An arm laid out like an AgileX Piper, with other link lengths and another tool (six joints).
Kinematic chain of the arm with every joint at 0, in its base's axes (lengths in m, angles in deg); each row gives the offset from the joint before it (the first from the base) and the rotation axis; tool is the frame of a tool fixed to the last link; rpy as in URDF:
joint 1: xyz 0 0 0.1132 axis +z
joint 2: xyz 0 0 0 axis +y
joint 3: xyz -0.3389 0 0.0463 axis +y
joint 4: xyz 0.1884 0 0.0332 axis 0.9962 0 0.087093
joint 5: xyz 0 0 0 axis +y
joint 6: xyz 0.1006 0 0.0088 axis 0.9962 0 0.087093
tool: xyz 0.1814 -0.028 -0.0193 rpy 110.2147 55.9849 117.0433
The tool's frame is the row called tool.
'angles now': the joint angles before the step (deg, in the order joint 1, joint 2, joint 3, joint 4, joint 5, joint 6). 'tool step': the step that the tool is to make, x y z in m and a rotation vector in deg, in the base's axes. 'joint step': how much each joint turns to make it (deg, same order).
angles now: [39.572 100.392 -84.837 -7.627 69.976 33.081]
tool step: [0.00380 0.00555 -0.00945 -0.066 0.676 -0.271]
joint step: [0.000 1.782 -0.065 0.299 -1.119 0.363]
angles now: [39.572 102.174 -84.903 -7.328 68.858 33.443]
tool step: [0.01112 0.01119 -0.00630 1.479 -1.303 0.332]
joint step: [-0.001 1.156 0.001 0.229 -3.128 -0.001]
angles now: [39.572 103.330 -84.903 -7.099 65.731 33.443]
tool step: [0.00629 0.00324 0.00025 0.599 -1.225 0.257]
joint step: [-0.001 0.048 -0.001 -0.369 -1.384 -0.001]
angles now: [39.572 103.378 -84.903 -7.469 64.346 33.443]
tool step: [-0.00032 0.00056 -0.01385 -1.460 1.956 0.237]
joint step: [0.000 2.398 0.000 0.183 0.007 -0.291]
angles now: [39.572 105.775 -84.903 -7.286 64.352 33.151]
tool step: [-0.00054 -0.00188 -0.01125 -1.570 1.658 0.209]
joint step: [-0.059 1.984 0.000 -0.108 0.264 -0.274]
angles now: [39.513 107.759 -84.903 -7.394 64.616 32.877]
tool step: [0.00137 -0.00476 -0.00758 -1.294 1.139 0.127]
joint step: [-0.536 1.375 0.001 -0.206 0.252 -0.637]
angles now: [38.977 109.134 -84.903 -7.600 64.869 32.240]
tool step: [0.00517 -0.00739 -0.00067 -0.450 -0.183 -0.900]
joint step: [-1.170 0.176 0.001 -0.485 -0.054 -0.104]
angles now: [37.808 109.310 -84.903 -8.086 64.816 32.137]
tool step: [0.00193 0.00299 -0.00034 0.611 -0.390 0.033]
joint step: [-0.001 -0.001 0.001 0.227 -0.692 -0.019]
